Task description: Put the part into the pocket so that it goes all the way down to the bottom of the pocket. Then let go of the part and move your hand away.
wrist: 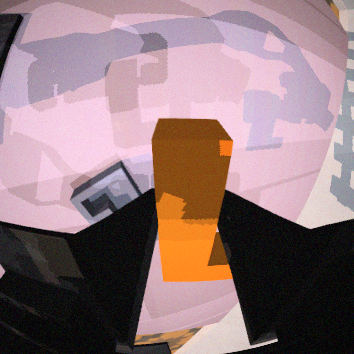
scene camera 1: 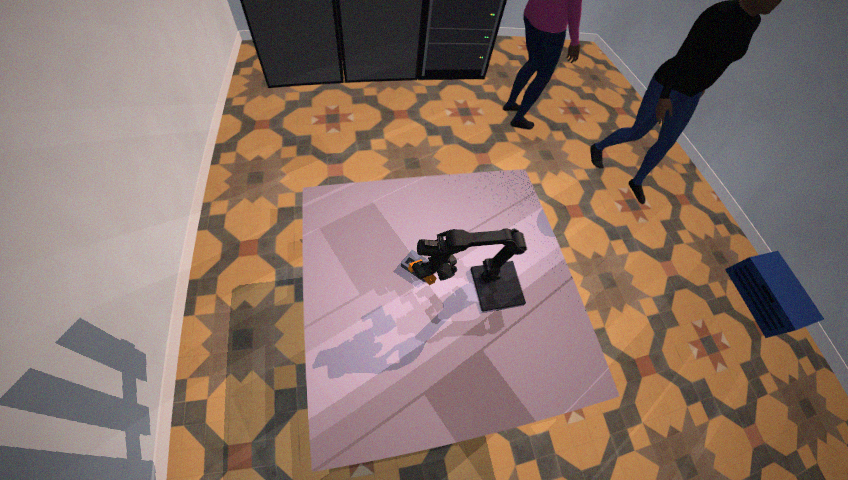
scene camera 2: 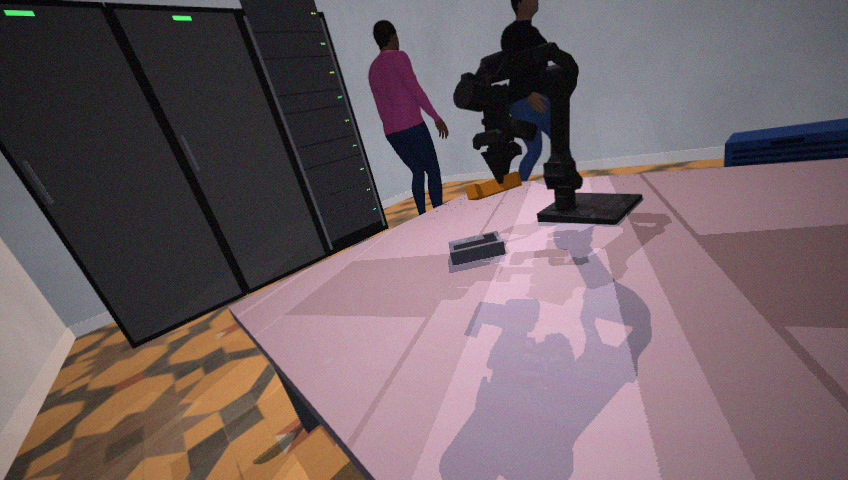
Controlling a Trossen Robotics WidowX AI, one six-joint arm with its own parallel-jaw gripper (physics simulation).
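Where they show: gripper, fingertip midpoint: (wrist: 186, 195) (scene camera 1: 427, 275) (scene camera 2: 502, 184); arm's base at its link origin: (scene camera 1: 488, 275) (scene camera 2: 565, 207).
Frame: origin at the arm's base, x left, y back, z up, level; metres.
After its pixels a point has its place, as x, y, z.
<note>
The orange part (scene camera 1: 429, 279) @[-0.012, -0.320, 0.185] (scene camera 2: 492, 187) @[-0.055, -0.334, 0.164] (wrist: 192, 172) @[-0.019, -0.307, 0.183] is a long block. My gripper (scene camera 1: 421, 271) @[-0.039, -0.315, 0.165] (scene camera 2: 501, 179) @[-0.039, -0.315, 0.165] (wrist: 186, 195) @[-0.039, -0.315, 0.165] is shut on it near its middle and holds it in the air. In scene camera 2 the part is tilted, its left end lower. The grey block with the pocket (scene camera 1: 412, 256) @[-0.205, -0.307, 0.012] (scene camera 2: 477, 253) @[-0.134, -0.329, -0.006] (wrist: 101, 180) @[-0.096, -0.263, 0.012] sits on the table below, apart from the part. In the wrist view it is left of the part, and my left finger hides some of it. Its pocket shows as a dark, angled recess. In scene camera 1 the part and gripper overlap the block.
The arm's black base (scene camera 1: 499, 288) @[0.076, 0.025, -0.005] (scene camera 2: 589, 208) @[0.068, -0.012, -0.005] stands on the pink table (scene camera 1: 357, 416) @[0.357, -0.743, -0.023] (scene camera 2: 368, 356) @[-0.154, -0.720, -0.024] (wrist: 200, 100) @[0.030, -0.400, -0.024], right of the block in both scene views. Arm shadows cross the table. Two people, dark cabinets (scene camera 1: 380, 41) (scene camera 2: 196, 148) and a blue box (scene camera 1: 779, 291) (scene camera 2: 785, 142) are beyond it.
</note>
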